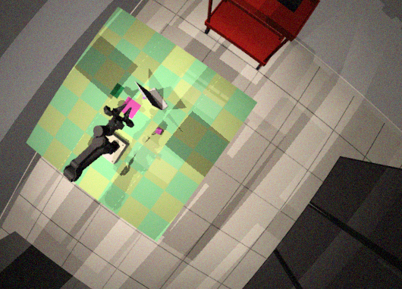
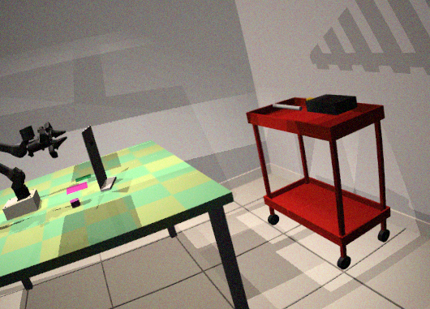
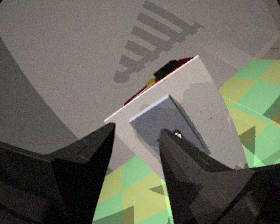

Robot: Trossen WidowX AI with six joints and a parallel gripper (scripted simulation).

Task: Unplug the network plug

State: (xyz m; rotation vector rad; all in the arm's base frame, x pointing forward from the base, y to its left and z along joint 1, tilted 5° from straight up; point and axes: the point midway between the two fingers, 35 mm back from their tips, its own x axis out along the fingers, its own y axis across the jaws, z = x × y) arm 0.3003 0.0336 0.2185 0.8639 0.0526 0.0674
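My gripper tip is now 9 cm short of the network plug and 8 cm above it. Also, from my gripper tip: upright panel (17 cm below, 11 cm ahead); then magenta square (31 cm below, 9 cm to the left, 6 cm behind).
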